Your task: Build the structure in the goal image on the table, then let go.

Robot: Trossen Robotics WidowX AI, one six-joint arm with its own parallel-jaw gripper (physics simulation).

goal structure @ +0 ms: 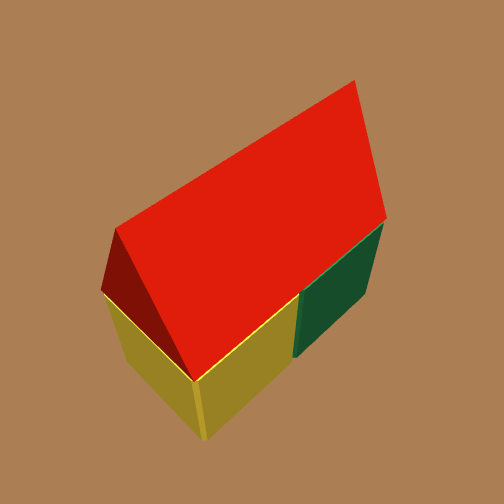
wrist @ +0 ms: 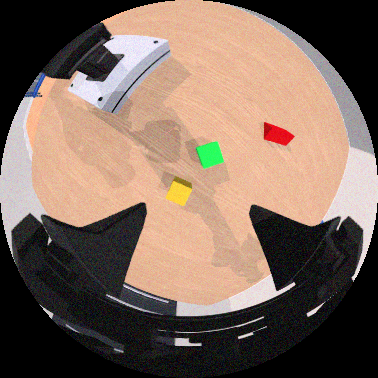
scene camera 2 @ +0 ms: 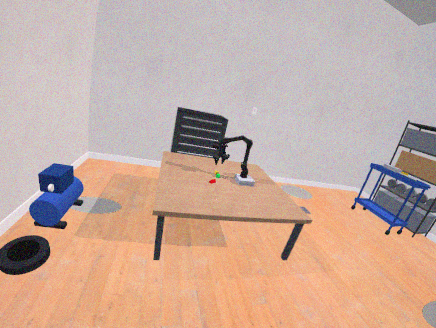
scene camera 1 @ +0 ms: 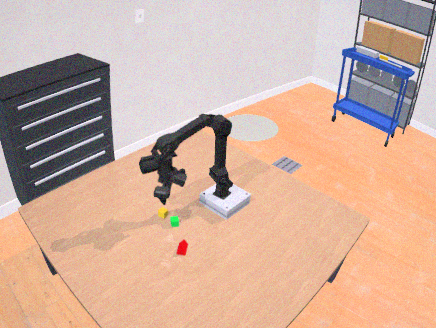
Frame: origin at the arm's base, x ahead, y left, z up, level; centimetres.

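Seen in the pictures: gripper, between the fingertips: (wrist: 200,209) (scene camera 2: 219,164); arm's base, origin of its link: (wrist: 103,66) (scene camera 2: 243,176) (scene camera 1: 221,193).
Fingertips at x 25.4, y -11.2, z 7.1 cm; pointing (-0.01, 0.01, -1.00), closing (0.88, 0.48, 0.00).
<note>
Offsets run from my fingertips to a thing's top centre. Level surfaces: height alone.
A yellow cube @(dy -3.5, dx -0.9, dz -9.4 cm) (scene camera 1: 163,213) (scene camera 2: 217,172) (wrist: 179,192) and a green cube @(dy +4.3, dx +0.1, dz -9.4 cm) (scene camera 1: 174,221) (scene camera 2: 218,176) (wrist: 210,154) rest near each other on the table @(dz -12.6 cm) (scene camera 1: 275,260) (scene camera 2: 225,202) (wrist: 225,65), with a small gap between them. A red block @(dy +16.1, dx +10.1, dz -9.7 cm) (scene camera 1: 182,247) (scene camera 2: 212,181) (wrist: 279,135) lies apart, beyond the green cube from the yellow one; it is longer than the cubes and has a slanted look at one end in scene camera 1. My gripper (scene camera 1: 171,189) (scene camera 2: 221,161) (wrist: 200,209) is wide open and empty, above the table near the yellow cube.
The arm's white base (scene camera 1: 212,198) (scene camera 2: 245,182) (wrist: 135,55) stands on the table, near the cubes. A black drawer cabinet (scene camera 1: 60,117) (scene camera 2: 201,131) stands behind the table. A blue cart (scene camera 1: 370,118) and a blue compressor (scene camera 2: 52,202) stand on the floor away from it.
</note>
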